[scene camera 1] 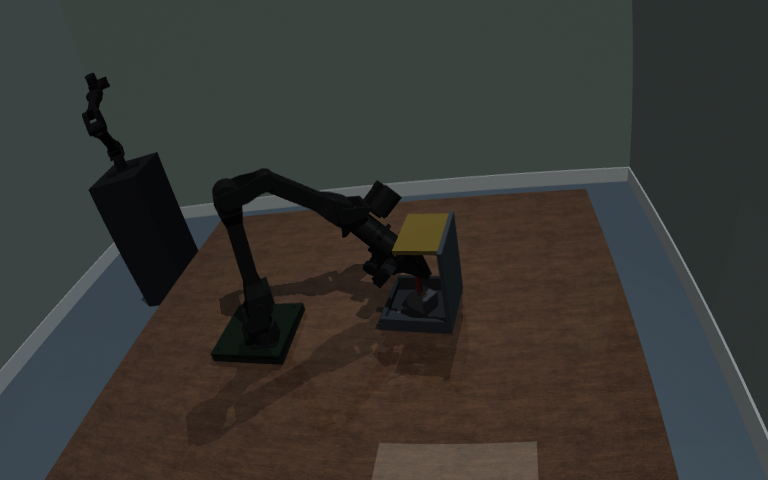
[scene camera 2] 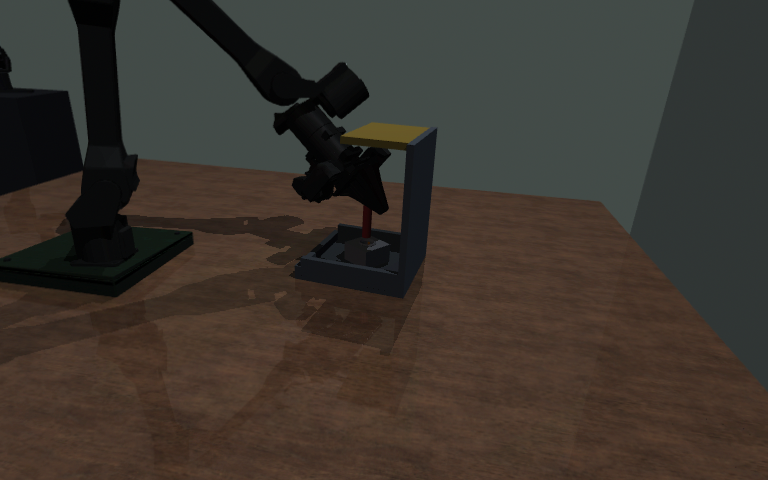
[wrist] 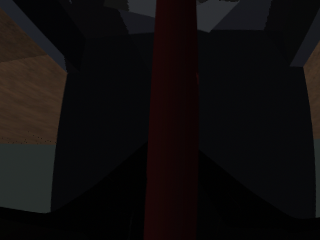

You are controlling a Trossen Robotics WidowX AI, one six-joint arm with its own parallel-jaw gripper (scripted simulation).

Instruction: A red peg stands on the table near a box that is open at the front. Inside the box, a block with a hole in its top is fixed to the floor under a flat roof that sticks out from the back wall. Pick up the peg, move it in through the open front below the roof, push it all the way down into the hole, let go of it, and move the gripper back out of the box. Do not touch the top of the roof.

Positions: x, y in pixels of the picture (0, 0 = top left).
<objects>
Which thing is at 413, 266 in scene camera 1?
The gripper.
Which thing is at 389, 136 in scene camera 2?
A yellow roof.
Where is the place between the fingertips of the gripper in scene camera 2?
384, 211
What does the gripper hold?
A red peg.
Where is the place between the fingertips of the gripper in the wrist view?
168, 152
</objects>
